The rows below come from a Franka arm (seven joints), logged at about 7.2 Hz.
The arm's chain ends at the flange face. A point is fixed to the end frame.
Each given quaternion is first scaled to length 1.
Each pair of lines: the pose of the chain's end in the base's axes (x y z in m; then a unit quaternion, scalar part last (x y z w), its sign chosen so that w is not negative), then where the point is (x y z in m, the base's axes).
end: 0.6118, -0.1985, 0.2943, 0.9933, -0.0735, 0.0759, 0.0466
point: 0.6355 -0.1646 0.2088
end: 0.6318, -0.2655, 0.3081, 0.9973, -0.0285, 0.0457, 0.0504
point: 0.6469 -0.2307 0.2210
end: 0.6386, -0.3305, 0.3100, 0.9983, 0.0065, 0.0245, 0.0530
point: 0.6473 -0.2955 0.2221
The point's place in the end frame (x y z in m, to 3 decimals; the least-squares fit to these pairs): 0.005 -0.044 0.084
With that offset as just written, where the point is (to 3 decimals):
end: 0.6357, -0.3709, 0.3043, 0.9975, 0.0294, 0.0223, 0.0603
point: 0.642 -0.337 0.216
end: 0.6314, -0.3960, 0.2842, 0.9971, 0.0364, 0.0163, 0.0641
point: 0.636 -0.363 0.195
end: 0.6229, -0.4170, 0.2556, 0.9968, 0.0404, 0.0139, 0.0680
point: 0.627 -0.384 0.167
